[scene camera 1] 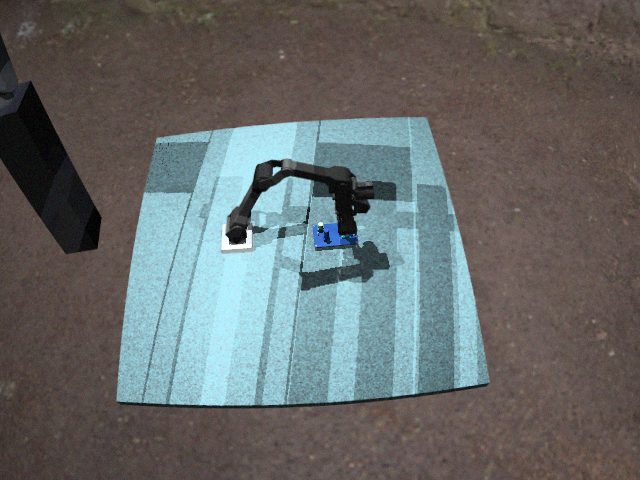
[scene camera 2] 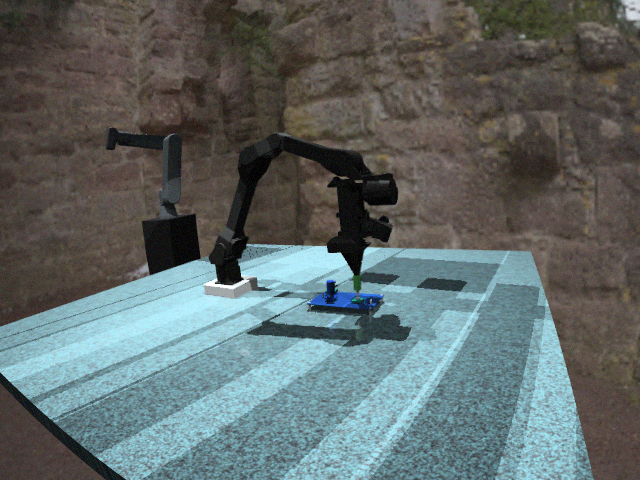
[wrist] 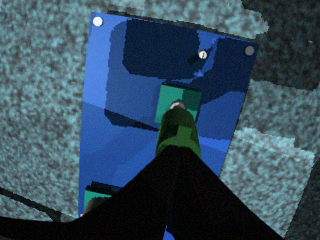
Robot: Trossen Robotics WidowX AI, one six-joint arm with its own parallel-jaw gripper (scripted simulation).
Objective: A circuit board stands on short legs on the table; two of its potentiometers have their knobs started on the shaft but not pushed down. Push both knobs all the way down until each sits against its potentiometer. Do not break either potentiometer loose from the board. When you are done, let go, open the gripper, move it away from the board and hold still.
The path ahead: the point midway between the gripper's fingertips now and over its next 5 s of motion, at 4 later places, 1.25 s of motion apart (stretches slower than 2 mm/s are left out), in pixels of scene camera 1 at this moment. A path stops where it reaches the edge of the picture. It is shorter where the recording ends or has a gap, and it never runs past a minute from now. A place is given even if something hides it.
My gripper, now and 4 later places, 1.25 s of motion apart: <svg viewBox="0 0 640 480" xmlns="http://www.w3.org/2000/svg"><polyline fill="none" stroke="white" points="344,225 344,226 344,227 344,228 314,222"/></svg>
